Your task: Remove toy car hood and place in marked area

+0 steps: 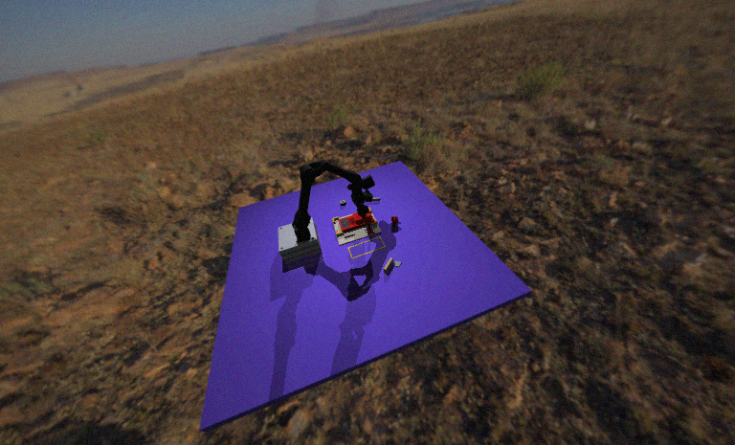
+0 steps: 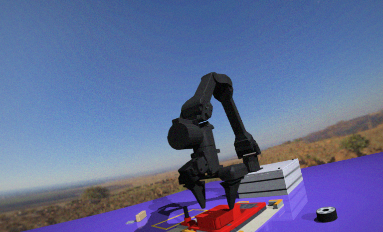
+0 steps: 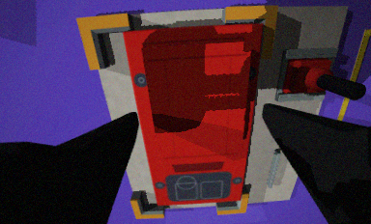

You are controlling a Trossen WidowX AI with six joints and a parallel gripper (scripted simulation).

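My gripper tip is 1 cm above the hood. Also, from my gripper tip: black wheel (10 cm behind, 22 cm to the left, 5 cm below); tan block (5 cm ahead, 37 cm to the right, 4 cm below); small grey plate (10 cm ahead, 37 cm to the right, 5 cm below).
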